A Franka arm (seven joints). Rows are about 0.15 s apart.
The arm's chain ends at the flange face. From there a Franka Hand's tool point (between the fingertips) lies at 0.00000 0.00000 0.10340 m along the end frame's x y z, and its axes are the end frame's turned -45 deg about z.
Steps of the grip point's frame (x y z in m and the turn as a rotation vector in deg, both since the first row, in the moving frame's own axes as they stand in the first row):
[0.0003 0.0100 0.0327 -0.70 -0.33 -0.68]
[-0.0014 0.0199 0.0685 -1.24 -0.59 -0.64]
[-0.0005 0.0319 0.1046 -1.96 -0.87 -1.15]
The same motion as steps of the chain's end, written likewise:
[0.0068 0.0055 0.0327 -0.73 0.26 -0.68]
[0.0122 0.0127 0.0685 -1.29 0.46 -0.64]
[0.0208 0.0193 0.1047 -2.00 0.77 -1.15]

